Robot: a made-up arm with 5 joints.
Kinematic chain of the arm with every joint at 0, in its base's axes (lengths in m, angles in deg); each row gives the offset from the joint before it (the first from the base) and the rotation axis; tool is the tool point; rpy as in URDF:
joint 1: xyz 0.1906 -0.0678 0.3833 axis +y
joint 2: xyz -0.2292 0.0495 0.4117 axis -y
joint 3: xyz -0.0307 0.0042 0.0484 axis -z
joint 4: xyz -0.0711 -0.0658 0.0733 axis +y
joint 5: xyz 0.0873 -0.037 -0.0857 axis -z
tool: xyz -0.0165 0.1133 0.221 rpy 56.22 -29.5 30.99
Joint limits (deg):
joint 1: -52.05..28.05
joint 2: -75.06..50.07
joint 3: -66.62..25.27
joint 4: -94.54..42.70
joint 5: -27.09..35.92
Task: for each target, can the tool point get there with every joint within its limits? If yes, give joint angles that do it. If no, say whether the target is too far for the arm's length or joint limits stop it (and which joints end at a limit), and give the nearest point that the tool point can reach.
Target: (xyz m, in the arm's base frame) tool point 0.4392 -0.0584 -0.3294
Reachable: no: joint limits stop it (at a limit: joint 1, joint 2, joint 4, joint 5) | nearest point -0.3540 -0.0245 0.1951 | short by 0.951 m
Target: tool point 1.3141 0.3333 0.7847
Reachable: no: too far | nearest point 0.5162 0.0330 0.9138 | short by 0.862 m
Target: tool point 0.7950 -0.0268 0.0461
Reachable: no: joint limits stop it (at a limit: joint 1, joint 2, joint 5) | nearest point 0.4156 -0.0155 0.7541 | short by 0.803 m
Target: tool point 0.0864 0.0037 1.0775
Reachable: yes | joints 4.52 -18.50 -41.37 -12.47 26.71
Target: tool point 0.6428 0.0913 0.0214
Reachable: no: joint limits stop it (at a limit: joint 1, joint 2, joint 5) | nearest point 0.3879 -0.0008 0.7427 | short by 0.771 m
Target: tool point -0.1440 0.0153 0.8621
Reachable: yes | joints -25.58 -26.97 -14.55 21.44 19.59
